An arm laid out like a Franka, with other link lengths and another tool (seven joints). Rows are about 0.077 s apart.
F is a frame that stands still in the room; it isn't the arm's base.
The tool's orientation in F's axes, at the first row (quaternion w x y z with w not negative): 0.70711 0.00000 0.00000 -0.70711
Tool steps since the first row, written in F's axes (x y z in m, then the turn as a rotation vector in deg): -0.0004 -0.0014 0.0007 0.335 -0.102 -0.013; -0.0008 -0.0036 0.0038 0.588 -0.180 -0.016; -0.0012 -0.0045 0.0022 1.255 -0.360 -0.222; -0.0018 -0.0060 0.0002 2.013 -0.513 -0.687; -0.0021 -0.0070 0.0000 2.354 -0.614 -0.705; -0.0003 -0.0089 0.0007 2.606 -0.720 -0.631; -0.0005 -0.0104 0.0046 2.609 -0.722 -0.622
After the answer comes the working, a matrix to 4 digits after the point.
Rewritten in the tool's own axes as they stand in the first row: 0.0014 -0.0004 0.0007 0.102 0.335 -0.013; 0.0036 -0.0008 0.0038 0.180 0.588 -0.016; 0.0045 -0.0012 0.0022 0.360 1.255 -0.222; 0.0060 -0.0018 0.0002 0.513 2.013 -0.687; 0.0070 -0.0021 0.0000 0.614 2.354 -0.705; 0.0089 -0.0003 0.0007 0.720 2.606 -0.631; 0.0104 -0.0005 0.0046 0.722 2.609 -0.622
The tool's axes in the first row as the columns of a matrix, in F's axes (rounded; the answer above uses it unrounded):
0.0000 1.0000 0.0000
-1.0000 0.0000 0.0000
0.0000 0.0000 1.0000

